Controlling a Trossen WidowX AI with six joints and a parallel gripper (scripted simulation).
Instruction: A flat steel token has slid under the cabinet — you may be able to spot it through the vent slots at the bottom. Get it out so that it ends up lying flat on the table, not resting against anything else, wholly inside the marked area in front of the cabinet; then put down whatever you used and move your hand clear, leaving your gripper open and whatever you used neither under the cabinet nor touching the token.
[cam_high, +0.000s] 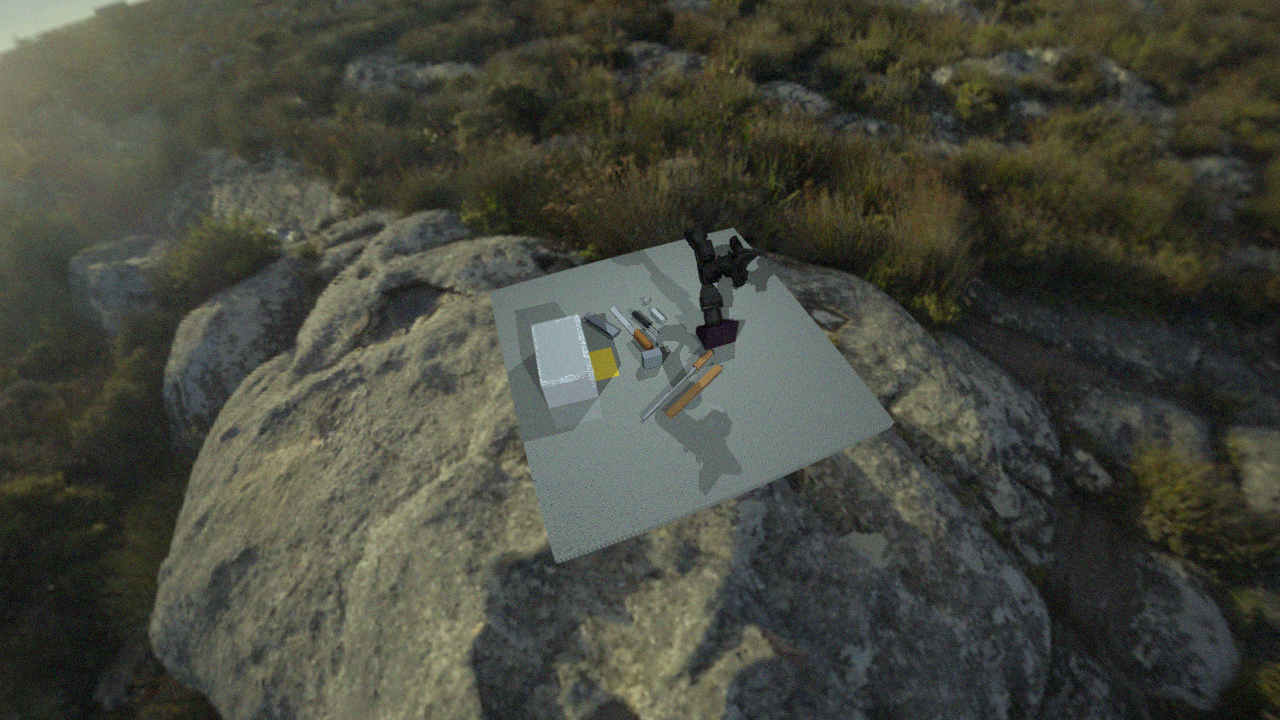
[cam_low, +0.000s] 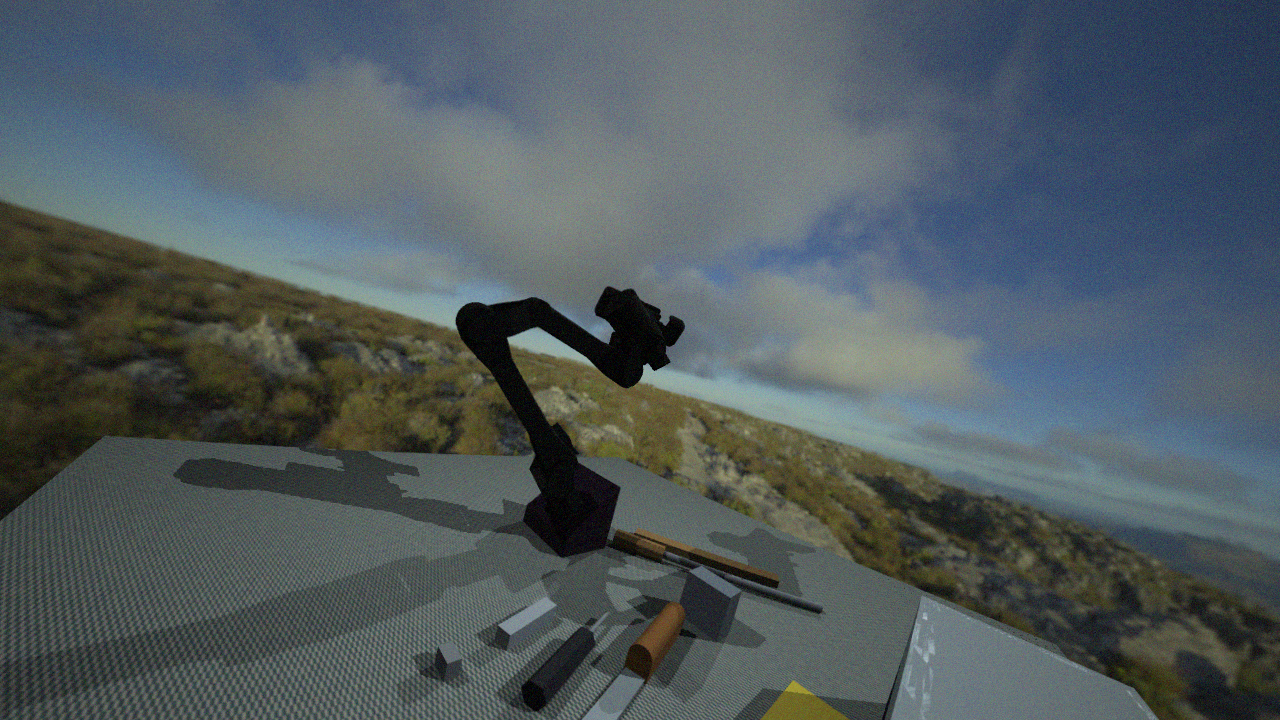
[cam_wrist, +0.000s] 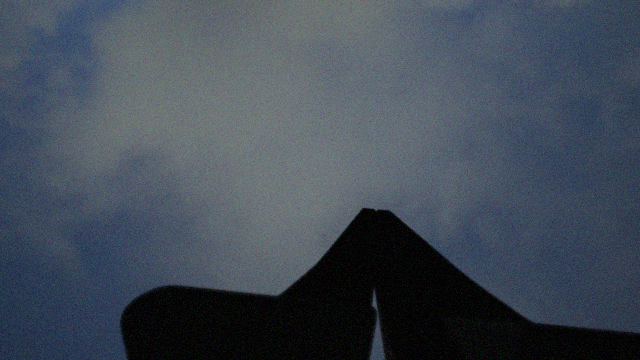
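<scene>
Right now the grey block is 460 mm below my gripper tip, 360 mm ahead of it and 90 mm to the right of it. From my gripper tip the other things lie so: grey bar (490 mm below, 310 mm to the right, 230 mm ahead); small grey cube (480 mm below, 410 mm to the right, 240 mm ahead); wooden stick (490 mm below, 270 mm ahead, 100 mm to the left).
</scene>
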